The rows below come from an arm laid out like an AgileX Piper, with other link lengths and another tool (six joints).
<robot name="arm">
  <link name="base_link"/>
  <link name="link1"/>
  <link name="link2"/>
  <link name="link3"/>
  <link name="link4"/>
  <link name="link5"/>
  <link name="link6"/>
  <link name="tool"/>
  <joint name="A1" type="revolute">
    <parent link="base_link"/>
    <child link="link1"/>
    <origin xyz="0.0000 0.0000 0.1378"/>
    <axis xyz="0 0 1"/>
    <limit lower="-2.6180" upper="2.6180"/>
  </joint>
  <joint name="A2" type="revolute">
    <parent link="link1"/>
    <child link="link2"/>
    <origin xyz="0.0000 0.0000 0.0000"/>
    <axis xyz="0 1 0"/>
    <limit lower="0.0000" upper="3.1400"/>
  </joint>
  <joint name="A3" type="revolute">
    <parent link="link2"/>
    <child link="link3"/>
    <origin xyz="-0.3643 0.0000 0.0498"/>
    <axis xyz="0 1 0"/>
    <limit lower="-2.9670" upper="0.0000"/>
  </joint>
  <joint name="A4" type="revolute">
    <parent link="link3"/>
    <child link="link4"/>
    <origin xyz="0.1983 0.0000 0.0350"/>
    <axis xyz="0.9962 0 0.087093"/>
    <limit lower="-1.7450" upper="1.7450"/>
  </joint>
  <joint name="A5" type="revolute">
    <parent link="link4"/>
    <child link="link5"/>
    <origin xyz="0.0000 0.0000 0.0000"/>
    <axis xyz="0 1 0"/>
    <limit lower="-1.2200" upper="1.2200"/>
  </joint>
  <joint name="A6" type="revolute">
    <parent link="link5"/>
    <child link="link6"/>
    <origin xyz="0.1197 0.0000 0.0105"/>
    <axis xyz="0.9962 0 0.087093"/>
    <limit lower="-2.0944" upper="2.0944"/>
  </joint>
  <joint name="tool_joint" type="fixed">
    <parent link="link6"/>
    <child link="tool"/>
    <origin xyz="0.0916 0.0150 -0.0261" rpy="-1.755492 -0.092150 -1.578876"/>
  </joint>
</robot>
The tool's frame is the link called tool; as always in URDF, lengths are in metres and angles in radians.
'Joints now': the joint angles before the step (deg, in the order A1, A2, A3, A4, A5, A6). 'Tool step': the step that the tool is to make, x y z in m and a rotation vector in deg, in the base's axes. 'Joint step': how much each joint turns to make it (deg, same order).
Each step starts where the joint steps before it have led.
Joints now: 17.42, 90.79, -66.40, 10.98, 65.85, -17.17
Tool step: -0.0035, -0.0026, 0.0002, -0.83, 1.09, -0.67
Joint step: 0.00, 0.00, -0.03, -0.66, 1.15, 1.11
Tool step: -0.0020, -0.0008, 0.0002, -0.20, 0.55, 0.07
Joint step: -0.01, 0.00, 0.00, -0.07, 0.58, 0.04
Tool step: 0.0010, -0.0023, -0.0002, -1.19, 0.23, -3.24
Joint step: 0.00, 0.00, -0.09, -1.37, 0.09, 3.76
